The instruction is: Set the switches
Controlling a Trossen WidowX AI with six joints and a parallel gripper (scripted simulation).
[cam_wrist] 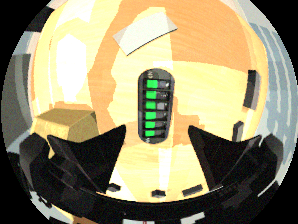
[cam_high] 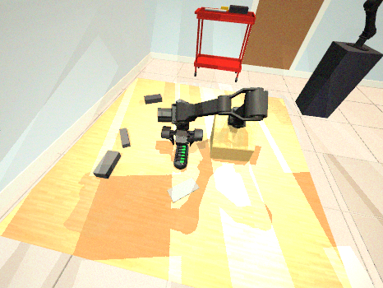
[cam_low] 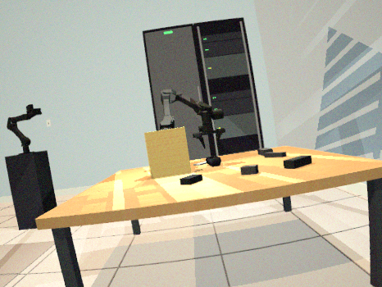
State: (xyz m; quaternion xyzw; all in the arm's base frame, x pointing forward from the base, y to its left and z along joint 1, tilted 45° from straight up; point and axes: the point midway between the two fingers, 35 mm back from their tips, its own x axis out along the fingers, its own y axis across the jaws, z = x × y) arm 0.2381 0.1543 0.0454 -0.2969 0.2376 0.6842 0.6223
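The pale flat plate lies 18 cm to the left of my gripper tip, 10 cm below it and 4 cm behind it. The rest, counted from my gripper tip: slim grey module: 36 cm ahead, 9 cm below, 8 cm to the right.
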